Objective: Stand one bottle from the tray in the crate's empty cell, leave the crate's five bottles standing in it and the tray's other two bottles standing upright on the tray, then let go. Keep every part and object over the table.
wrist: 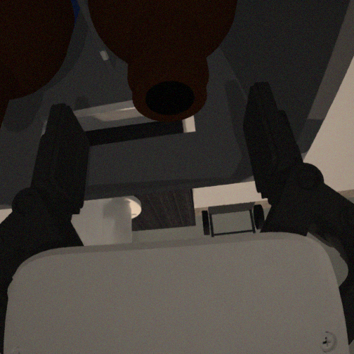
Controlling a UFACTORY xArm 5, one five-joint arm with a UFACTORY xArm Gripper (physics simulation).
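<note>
A brown bottle [167, 60] shows at the top centre of the wrist view, its dark round mouth toward the camera. It is inside the dark grey crate [165, 162], near the wall with the handle slot. My gripper [161, 111] is open, with one finger on each side of the bottle's neck and a visible gap on both sides. Another brown bottle [30, 45] is at the upper left, partly cut off by the frame. The bottles' bases and the other crate cells are hidden. The tray cannot be made out.
The crate's wall with its slot runs across the middle, between the fingers. A pale table surface [335, 125] shows at the right. Beyond the crate's near edge are a dark brown block [167, 207] and a small dark frame-like object [231, 207]. A blue patch shows at the upper left.
</note>
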